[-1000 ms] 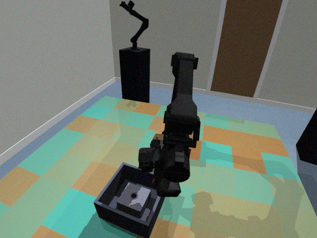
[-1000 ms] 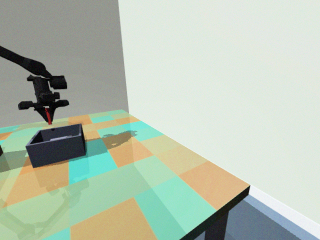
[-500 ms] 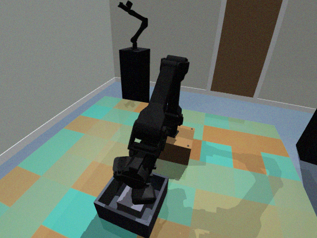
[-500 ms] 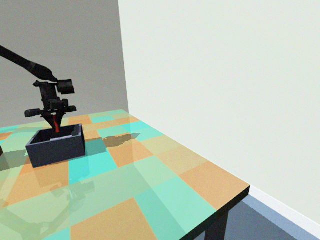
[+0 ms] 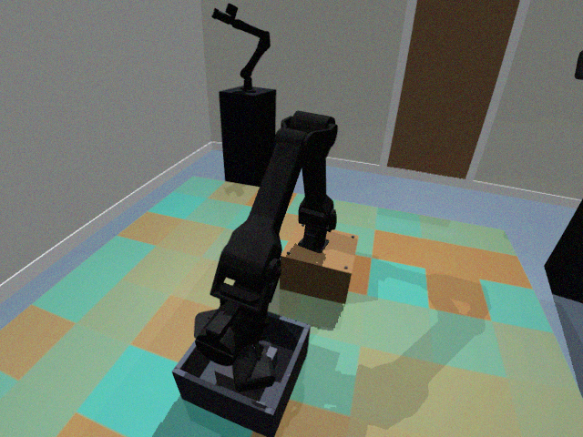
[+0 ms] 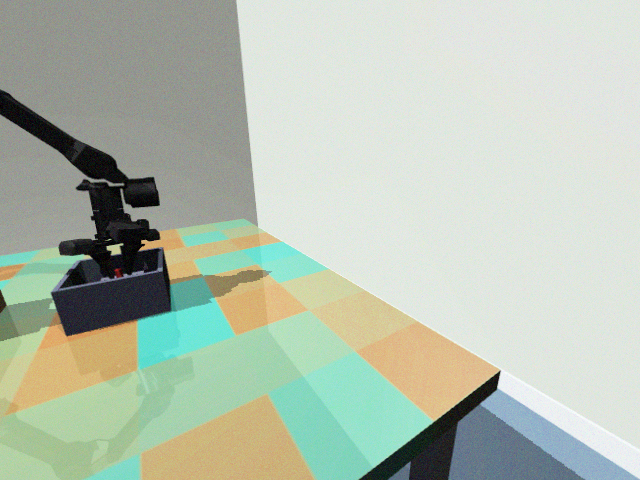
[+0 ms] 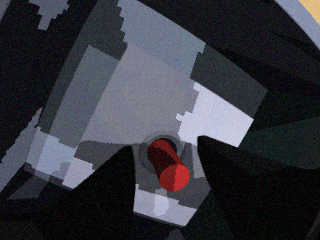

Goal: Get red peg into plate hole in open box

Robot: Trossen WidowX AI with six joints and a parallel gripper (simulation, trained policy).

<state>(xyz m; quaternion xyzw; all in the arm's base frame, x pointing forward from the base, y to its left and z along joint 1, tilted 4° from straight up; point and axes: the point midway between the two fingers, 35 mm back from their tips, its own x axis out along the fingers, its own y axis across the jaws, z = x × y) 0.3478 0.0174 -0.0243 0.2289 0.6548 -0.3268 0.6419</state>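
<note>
My gripper tip is 20 mm above the red peg and 10 mm to the right of it. From my gripper tip the other things lie so: dark box: 40 mm below, 10 mm to the left; grey plate: 20 mm below, 10 mm to the left.
</note>
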